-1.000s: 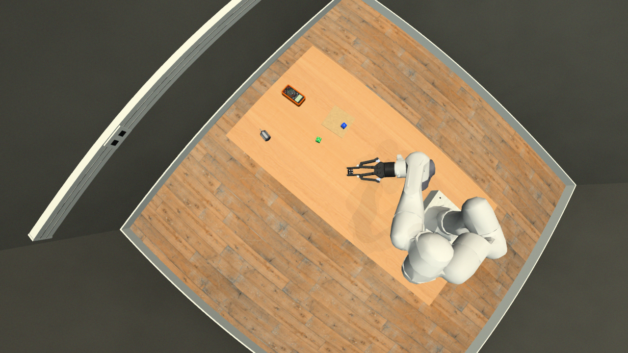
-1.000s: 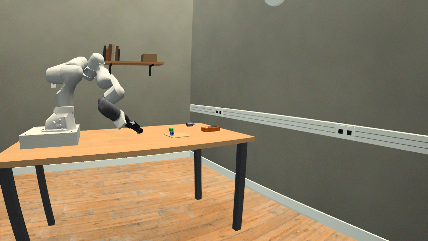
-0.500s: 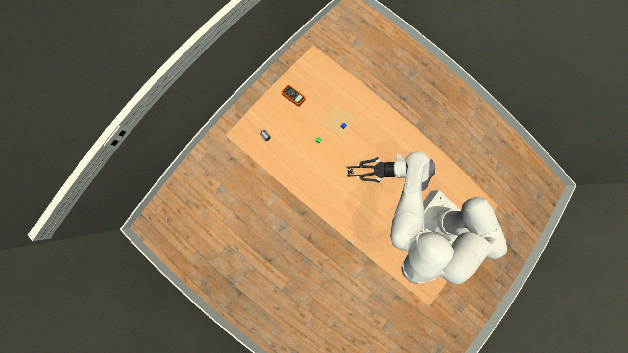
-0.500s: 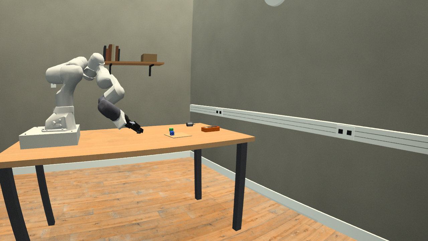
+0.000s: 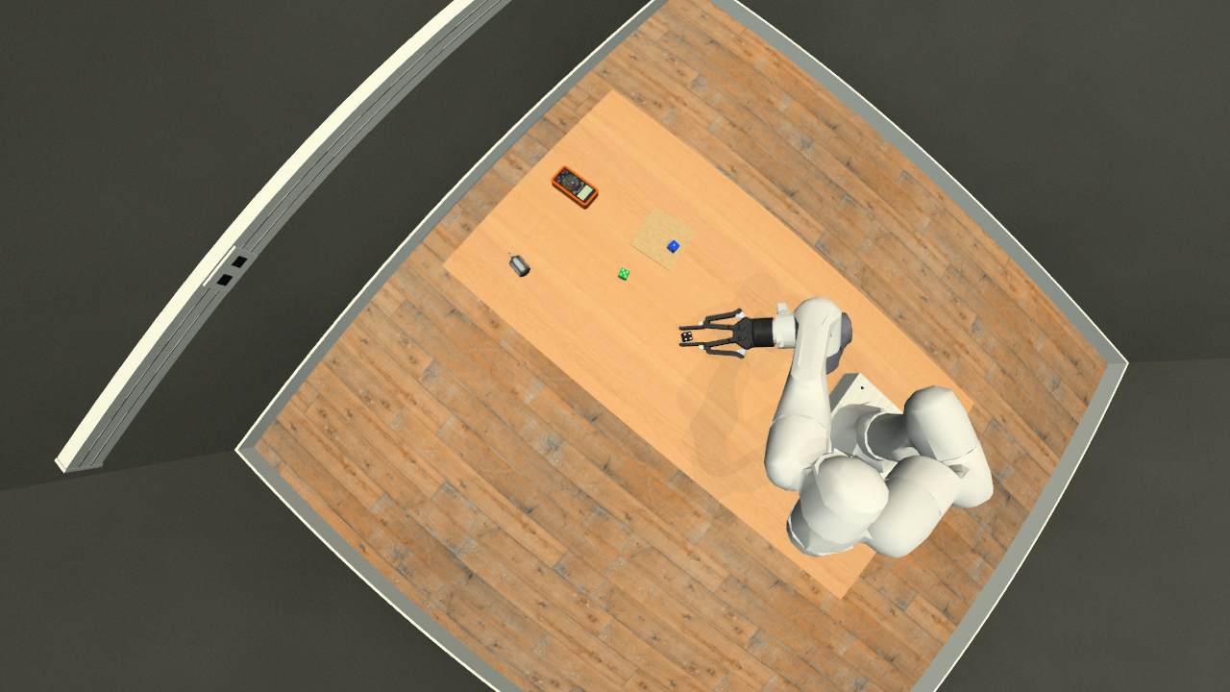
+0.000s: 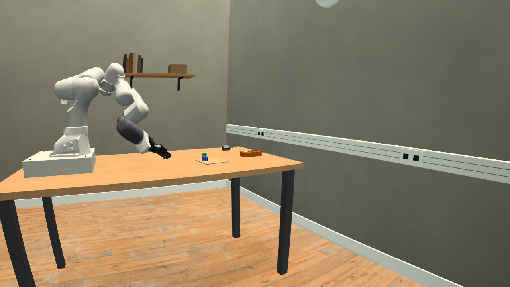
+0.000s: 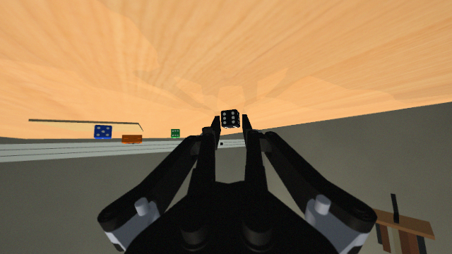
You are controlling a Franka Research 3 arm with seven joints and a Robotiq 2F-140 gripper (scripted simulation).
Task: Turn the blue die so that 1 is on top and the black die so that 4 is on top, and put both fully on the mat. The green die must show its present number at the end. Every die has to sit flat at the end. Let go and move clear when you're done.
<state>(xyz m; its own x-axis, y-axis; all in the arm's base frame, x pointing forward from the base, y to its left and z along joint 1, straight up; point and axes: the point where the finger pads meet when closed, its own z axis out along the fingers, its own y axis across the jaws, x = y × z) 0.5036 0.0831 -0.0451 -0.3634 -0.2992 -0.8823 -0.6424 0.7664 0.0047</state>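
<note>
Right now my hand is 10 mm short of the black die, 10 mm to the right of it and 20 mm above it. From my hand the other things lie so: tan mat (240 mm ahead, 170 mm to the right, 30 mm below); blue die (200 mm ahead, 170 mm to the right, 10 mm below); green die (250 mm ahead, 20 mm to the right, 20 mm below).
</note>
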